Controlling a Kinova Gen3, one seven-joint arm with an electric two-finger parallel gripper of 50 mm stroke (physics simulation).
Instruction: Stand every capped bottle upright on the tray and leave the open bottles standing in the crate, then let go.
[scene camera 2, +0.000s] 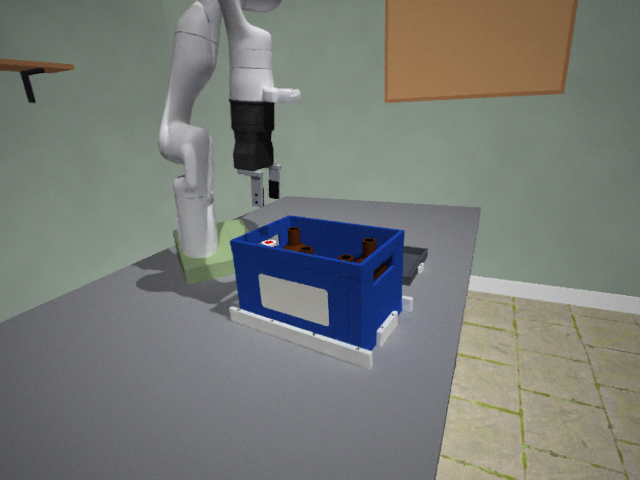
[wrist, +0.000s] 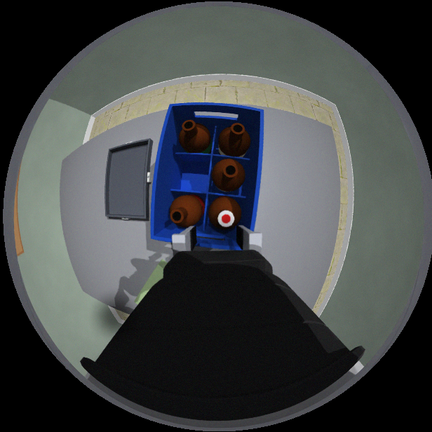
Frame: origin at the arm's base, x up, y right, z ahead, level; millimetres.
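Seen in the pictures: gripper, fingertip midpoint: (scene camera 2: 266, 201); arm's base at its link origin: (scene camera 2: 201, 248).
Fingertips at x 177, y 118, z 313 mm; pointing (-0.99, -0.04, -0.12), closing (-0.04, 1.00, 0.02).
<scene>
Pixels of each thing's top centre, then the offset from my fingertips to it. "spot": a spot on its surface instead.
- blue crate at its top centre: (scene camera 2: 317, 235) dx -63, dy -20, dz +95 mm
- capped bottle at its top centre: (scene camera 2: 268, 242) dx -76, dy +15, dz +6 mm
- dark tray at a spot on its surface: (scene camera 2: 413, 263) spot: dx -233, dy -335, dz +213 mm
A blue crate (scene camera 2: 294, 294) (wrist: 156, 200) with six compartments holds several brown bottles. One capped bottle (scene camera 2: 268, 242) (wrist: 225, 218), with a white cap and red centre, stands in the corner compartment nearest my gripper in the wrist view. Open bottles stand in the other occupied compartments: one beside it (wrist: 185, 212), one in the middle (wrist: 229, 175), and two at the far end (wrist: 194, 137) (wrist: 234, 140). One middle compartment is empty. The dark tray (scene camera 2: 413, 263) (wrist: 128, 182) holds no bottle. My gripper (scene camera 2: 266, 193) (wrist: 216, 234) is open and empty, above the crate's near end.
White rails (scene camera 2: 305, 336) lie along the foot of the crate. The arm stands on a green base (scene camera 2: 206, 268) behind the crate's left side. A brown board (scene camera 2: 480, 49) and a shelf (scene camera 2: 38, 65) are on the walls.
</scene>
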